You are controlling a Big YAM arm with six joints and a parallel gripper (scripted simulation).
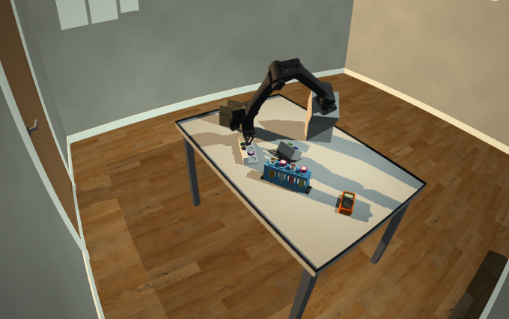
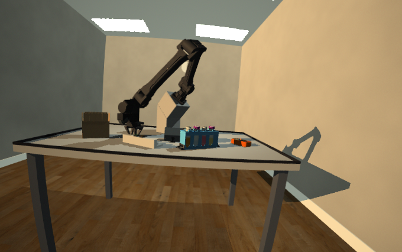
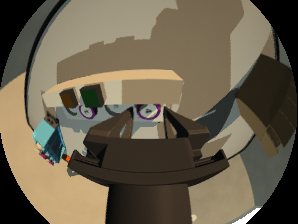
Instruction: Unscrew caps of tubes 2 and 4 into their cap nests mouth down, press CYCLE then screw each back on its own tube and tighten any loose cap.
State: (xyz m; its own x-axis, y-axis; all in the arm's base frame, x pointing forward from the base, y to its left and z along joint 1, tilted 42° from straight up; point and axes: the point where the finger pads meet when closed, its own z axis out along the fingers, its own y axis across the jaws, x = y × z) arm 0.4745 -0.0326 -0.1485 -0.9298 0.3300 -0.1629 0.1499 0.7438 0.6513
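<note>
The green ready key is 20 cm behind my hand, 15 cm to the left of it and 4 cm above it. Round my hand: blue cycle key (21 cm behind, 20 cm to the left, 4 cm above); beige key housing (18 cm to the left, 18 cm behind, 3 cm above); cardboard box (27 cm to the right, 4 cm above, 2 cm ahead).
</note>
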